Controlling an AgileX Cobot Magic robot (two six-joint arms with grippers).
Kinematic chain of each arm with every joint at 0, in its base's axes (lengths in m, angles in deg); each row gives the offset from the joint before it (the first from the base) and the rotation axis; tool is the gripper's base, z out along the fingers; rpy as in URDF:
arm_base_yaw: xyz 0 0 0.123 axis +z
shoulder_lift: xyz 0 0 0 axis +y
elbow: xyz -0.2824 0 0.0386 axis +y
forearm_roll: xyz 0.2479 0 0.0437 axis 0.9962 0 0.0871
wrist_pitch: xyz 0 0 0 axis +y
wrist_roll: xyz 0.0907 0 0.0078 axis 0.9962 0 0.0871
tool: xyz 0 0 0 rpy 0 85 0
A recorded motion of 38 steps. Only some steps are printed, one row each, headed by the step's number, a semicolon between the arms.
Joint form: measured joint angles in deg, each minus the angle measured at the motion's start. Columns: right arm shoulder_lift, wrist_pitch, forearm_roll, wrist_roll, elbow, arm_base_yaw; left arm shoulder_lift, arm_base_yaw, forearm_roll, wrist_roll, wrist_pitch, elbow.
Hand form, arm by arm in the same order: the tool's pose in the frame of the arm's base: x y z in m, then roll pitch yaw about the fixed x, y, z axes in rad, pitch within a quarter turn. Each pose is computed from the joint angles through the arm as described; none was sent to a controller.
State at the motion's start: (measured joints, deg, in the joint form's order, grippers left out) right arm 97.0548 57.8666 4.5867 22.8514 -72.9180 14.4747; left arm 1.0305 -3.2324 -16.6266 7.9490 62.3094 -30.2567
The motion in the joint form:
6: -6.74 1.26 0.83 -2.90 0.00 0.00; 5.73 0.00 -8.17 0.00 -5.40 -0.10
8: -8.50 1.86 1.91 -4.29 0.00 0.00; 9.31 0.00 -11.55 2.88 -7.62 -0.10
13: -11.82 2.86 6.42 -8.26 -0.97 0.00; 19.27 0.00 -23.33 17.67 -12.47 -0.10
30: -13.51 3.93 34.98 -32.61 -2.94 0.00; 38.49 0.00 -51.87 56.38 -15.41 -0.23
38: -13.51 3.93 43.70 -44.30 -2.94 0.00; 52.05 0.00 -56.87 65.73 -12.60 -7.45
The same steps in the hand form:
6: 0.3066 0.0868 0.2867 2.9390 0.2675 2.9833; 0.0087 -0.0326 0.2967 -2.5918 1.0739 -2.9840
8: 0.3004 0.0867 0.2963 2.9196 0.2840 2.9981; 0.0204 -0.0363 0.3004 -2.5585 1.0609 -2.9865
13: 0.2888 0.0902 0.3193 2.8421 0.3263 3.0298; 0.0529 -0.0478 0.3072 -2.5510 1.0708 -3.1102
30: 0.2758 0.1240 0.3543 2.4567 0.4398 -3.0735; 0.1150 -0.0685 0.3080 -2.5252 1.1744 2.9424
38: 0.2740 0.1326 0.3627 2.3675 0.5546 -2.9892; 0.1621 -0.0759 0.3184 -2.5457 1.1613 2.8356

